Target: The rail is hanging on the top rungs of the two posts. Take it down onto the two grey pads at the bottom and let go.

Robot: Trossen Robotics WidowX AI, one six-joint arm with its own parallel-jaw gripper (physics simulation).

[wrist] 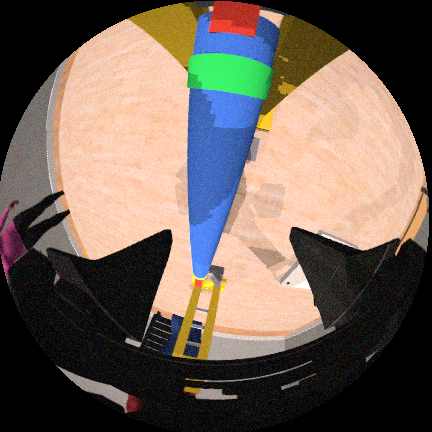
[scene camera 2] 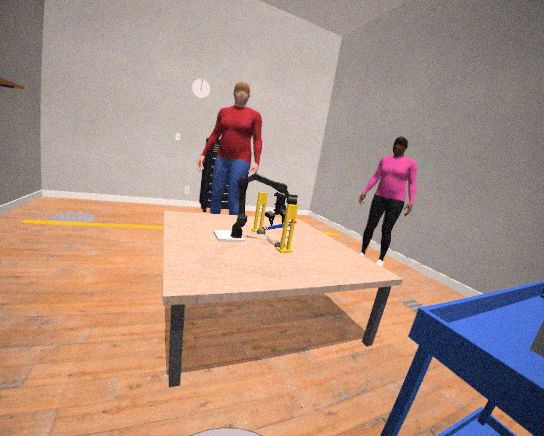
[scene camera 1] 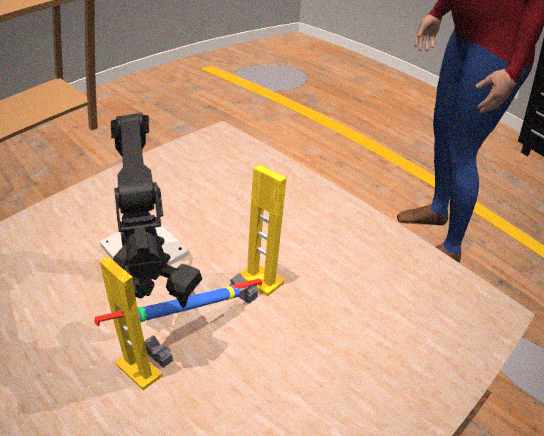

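Pixels of known places: gripper, fingertip midpoint: (wrist: 233,234) (scene camera 2: 277,224) (scene camera 1: 166,298); arm's base, link origin: (scene camera 2: 235,236).
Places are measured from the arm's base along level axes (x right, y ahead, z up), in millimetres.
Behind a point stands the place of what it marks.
Note:
The blue rail (scene camera 1: 207,298) @[x 38, y 267, z 88 mm] (scene camera 2: 277,226) @[x 114, y 238, z 107 mm] (wrist: 215,150) @[x 172, y 244, z 148 mm] slopes between two yellow posts. Its green-banded end is high, at the top rung of the near post (scene camera 1: 117,290) @[x 245, y 248, z 245 mm] (scene camera 2: 290,212) @[x 243, y 226, z 237 mm]. Its yellow-banded end is low, at the foot of the far post (scene camera 1: 268,192) @[x -154, y 259, z 243 mm] (scene camera 2: 262,197) @[x -156, y 244, z 248 mm], over or on the far grey pad (scene camera 1: 248,295) @[x -89, y 274, z 7 mm] (scene camera 2: 261,231) @[x -85, y 240, z 5 mm] (wrist: 216,271) @[x -88, y 234, z 1 mm]; contact is unclear. The near grey pad (scene camera 1: 158,351) @[x 178, y 250, z 13 mm] (wrist: 253,149) @[x 172, y 217, z 24 mm] lies below the raised end. My gripper (scene camera 1: 163,298) @[x 117, y 229, z 119 mm] (wrist: 233,234) @[x 117, y 229, z 119 mm] is open and empty near the rail; in the wrist view the rail runs between its fingertips.
The arm's white base plate (scene camera 1: 175,248) @[x -93, y 36, z 0 mm] (scene camera 2: 223,236) @[x -1, y -87, z 2 mm] is on the wooden table (scene camera 1: 380,320) @[x -239, y 545, z -18 mm] (scene camera 2: 225,272) @[x 445, y -235, z -18 mm]. A person in red (scene camera 1: 460,115) (scene camera 2: 240,132) stands beyond the table, and another in pink (scene camera 2: 396,175) is farther off. A blue cart (scene camera 2: 425,325) stands at the lower right in scene camera 2.

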